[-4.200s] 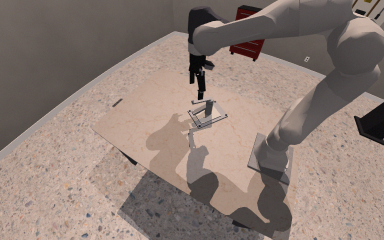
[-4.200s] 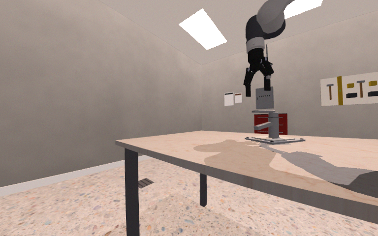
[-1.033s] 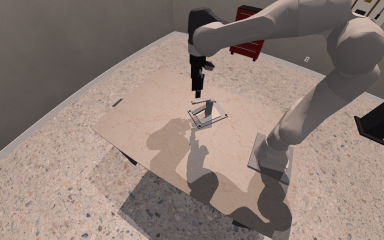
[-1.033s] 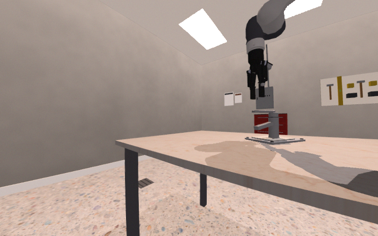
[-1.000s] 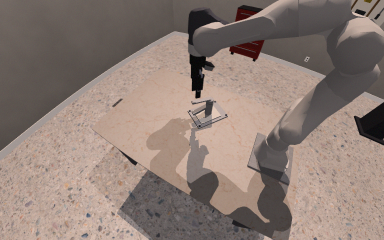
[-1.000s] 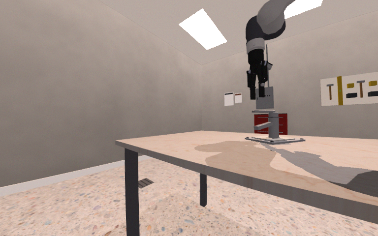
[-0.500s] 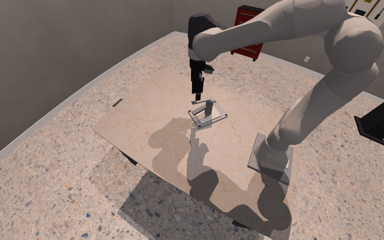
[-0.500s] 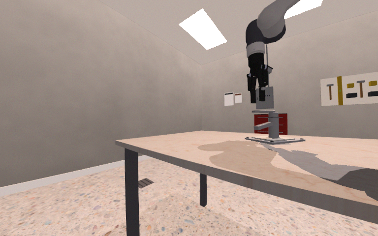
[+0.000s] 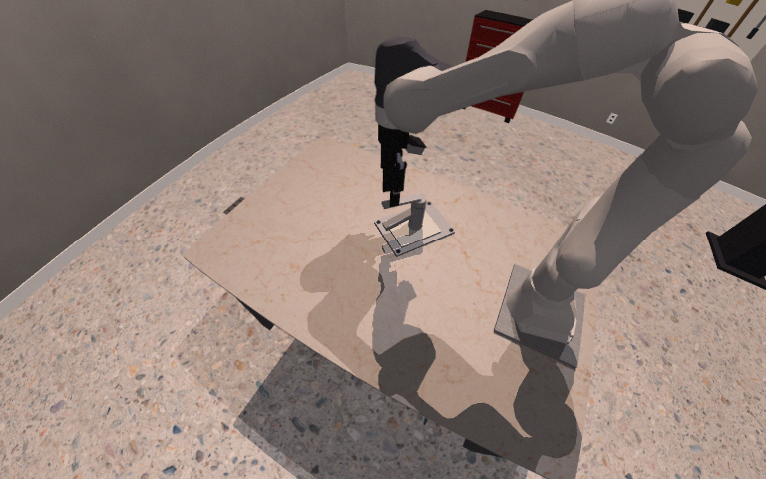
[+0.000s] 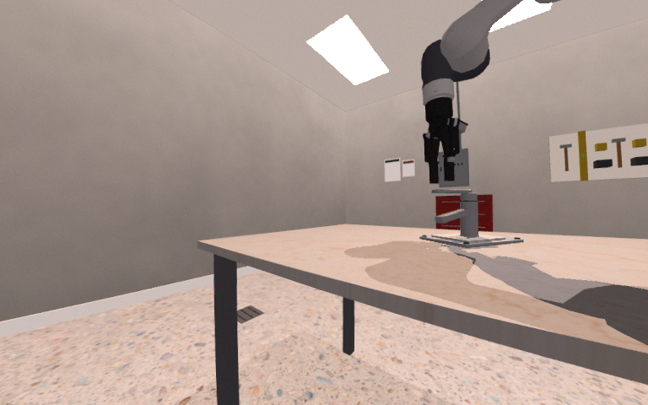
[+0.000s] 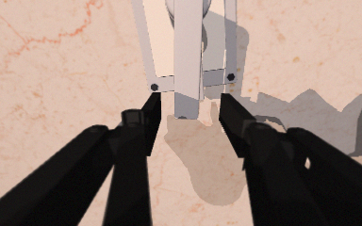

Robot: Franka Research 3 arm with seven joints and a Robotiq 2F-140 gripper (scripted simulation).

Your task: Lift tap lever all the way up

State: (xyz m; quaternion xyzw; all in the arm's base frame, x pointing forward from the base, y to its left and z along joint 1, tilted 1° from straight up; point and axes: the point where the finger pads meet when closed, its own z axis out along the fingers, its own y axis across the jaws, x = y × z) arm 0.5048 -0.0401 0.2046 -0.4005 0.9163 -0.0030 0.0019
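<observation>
The lever is 60 mm below my hand, 30 mm to the right of it and 20 mm behind it.
</observation>
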